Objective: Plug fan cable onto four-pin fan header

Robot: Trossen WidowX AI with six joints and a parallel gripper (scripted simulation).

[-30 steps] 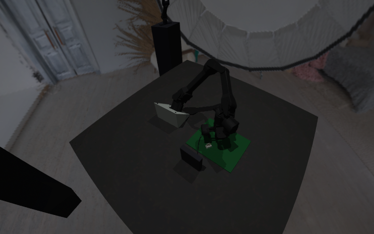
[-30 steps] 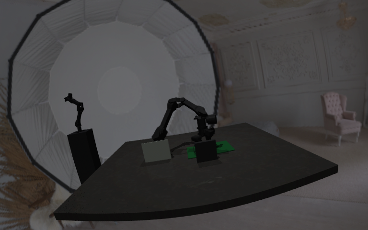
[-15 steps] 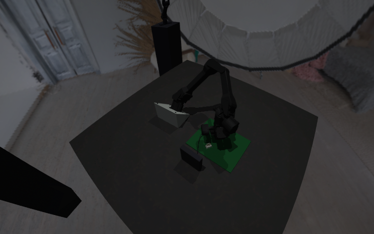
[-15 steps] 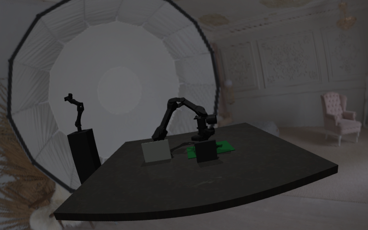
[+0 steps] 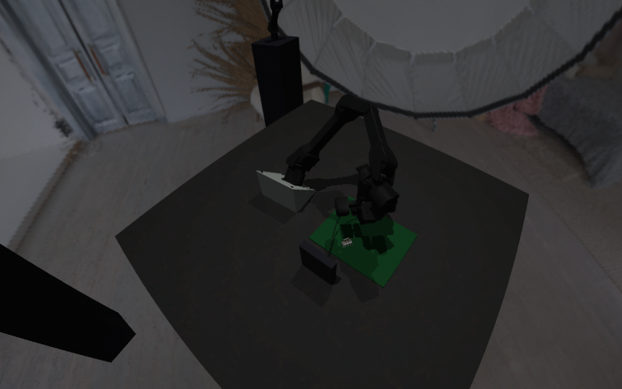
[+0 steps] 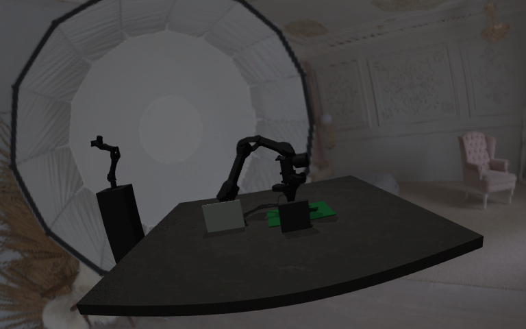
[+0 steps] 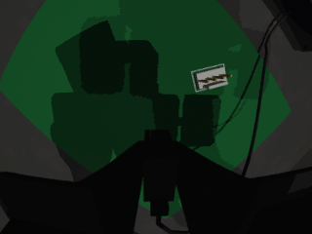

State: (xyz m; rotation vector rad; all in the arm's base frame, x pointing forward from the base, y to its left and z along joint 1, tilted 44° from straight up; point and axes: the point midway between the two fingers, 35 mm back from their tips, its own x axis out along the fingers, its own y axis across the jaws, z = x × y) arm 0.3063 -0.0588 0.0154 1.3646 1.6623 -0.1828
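The green board is 8 cm below my gripper tip, 2 cm to the right of it and 2 cm ahead of it. Round my gripper tip: fan box (20 cm to the right, 5 cm behind); black plug (1 cm to the left, 1 cm above).
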